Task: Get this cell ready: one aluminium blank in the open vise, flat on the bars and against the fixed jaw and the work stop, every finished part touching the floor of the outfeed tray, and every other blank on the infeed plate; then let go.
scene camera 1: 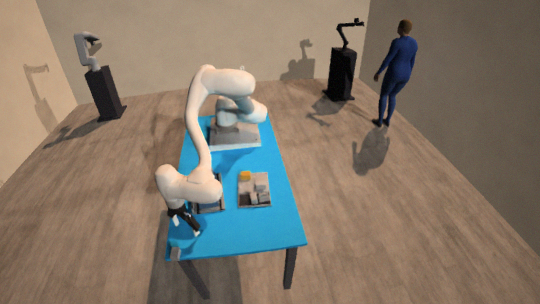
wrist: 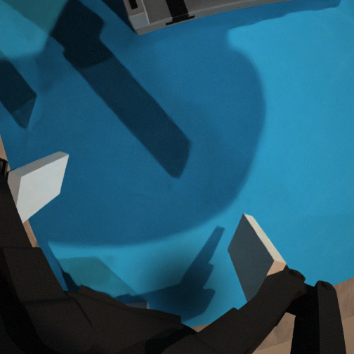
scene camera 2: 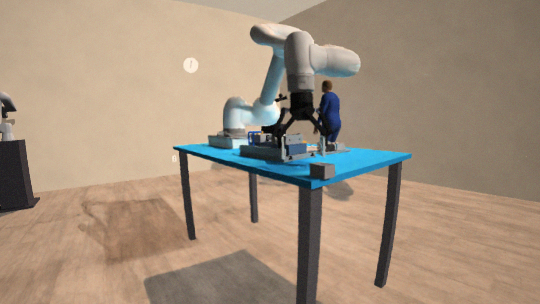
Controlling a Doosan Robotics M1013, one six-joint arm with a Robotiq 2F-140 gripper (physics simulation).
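Pixels of known places: gripper, fingertip midpoint: (scene camera 1: 187, 229) (scene camera 2: 303, 157); arm's base, link origin: (scene camera 1: 226, 126) (scene camera 2: 233, 136).
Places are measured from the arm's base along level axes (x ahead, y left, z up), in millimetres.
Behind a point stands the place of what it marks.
A grey block (scene camera 1: 175, 253) {x 1037, y -368, z -24 mm} (scene camera 2: 322, 171) {x 1047, y -398, z -39 mm} lies at the table's front left corner, close to the edge. I take it for an aluminium blank. A sliver of it shows behind the fingers in the wrist view. My gripper (scene camera 1: 186, 226) {x 900, y -307, z -27 mm} (scene camera 2: 302, 145) (wrist: 149, 204) is open and empty above the table, apart from that block, between it and the vise. The vise (scene camera 1: 215, 210) {x 782, y -147, z -48 mm} (scene camera 2: 260, 152) {x 640, y -279, z -34 mm} (wrist: 200, 14) has blue parts between its grey sides; the arm partly hides it. Its seating surfaces cannot be made out. Right of it, a shallow tray or plate (scene camera 1: 240, 199) {x 725, y 5, z -54 mm} bears several grey pieces (scene camera 1: 260, 180) {x 637, y 145, z -14 mm}.
An orange piece (scene camera 1: 245, 175) {x 566, y 64, z -21 mm} is at the back left of the tray or plate. A blue frame (scene camera 2: 251, 137) {x 508, y -224, z 21 mm} stands behind the vise. The arm's base plate (scene camera 1: 235, 139) {x 180, y 50, z -9 mm} is at the table's back. A person in blue (scene camera 1: 399, 60) (scene camera 2: 330, 110) stands beyond the table.
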